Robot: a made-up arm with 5 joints.
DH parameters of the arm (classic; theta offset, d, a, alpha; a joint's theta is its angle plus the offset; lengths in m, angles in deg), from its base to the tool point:
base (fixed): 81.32 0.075 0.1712 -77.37
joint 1: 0 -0.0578 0.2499 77.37
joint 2: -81.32 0.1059 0.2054 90
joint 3: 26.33 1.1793 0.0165 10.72
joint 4: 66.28 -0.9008 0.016 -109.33
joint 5: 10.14 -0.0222 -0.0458 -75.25
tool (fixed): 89.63 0.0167 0 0
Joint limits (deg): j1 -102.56..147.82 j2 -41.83..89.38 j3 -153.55..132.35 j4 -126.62..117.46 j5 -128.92..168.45
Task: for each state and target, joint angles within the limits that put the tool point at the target. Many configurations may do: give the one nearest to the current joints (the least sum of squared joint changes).
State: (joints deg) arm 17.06 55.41 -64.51 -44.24 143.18
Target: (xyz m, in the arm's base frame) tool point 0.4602 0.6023 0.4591
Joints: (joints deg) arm -13.67 89.38 -31.26 -48.34 160.01
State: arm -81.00 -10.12 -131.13 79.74 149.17
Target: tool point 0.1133 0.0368 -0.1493
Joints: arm -66.94 -41.49 -153.55 95.61 109.05
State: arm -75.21 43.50 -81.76 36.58 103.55
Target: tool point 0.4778 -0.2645 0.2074
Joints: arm -95.30 41.09 -64.82 38.44 105.73
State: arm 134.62 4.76 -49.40 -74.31 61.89
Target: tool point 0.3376 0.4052 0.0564
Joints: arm 114.06 -21.04 -83.09 -69.43 66.09
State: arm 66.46 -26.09 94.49 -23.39 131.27
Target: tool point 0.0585 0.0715 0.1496
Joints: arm 71.46 -31.30 132.35 -13.11 124.56
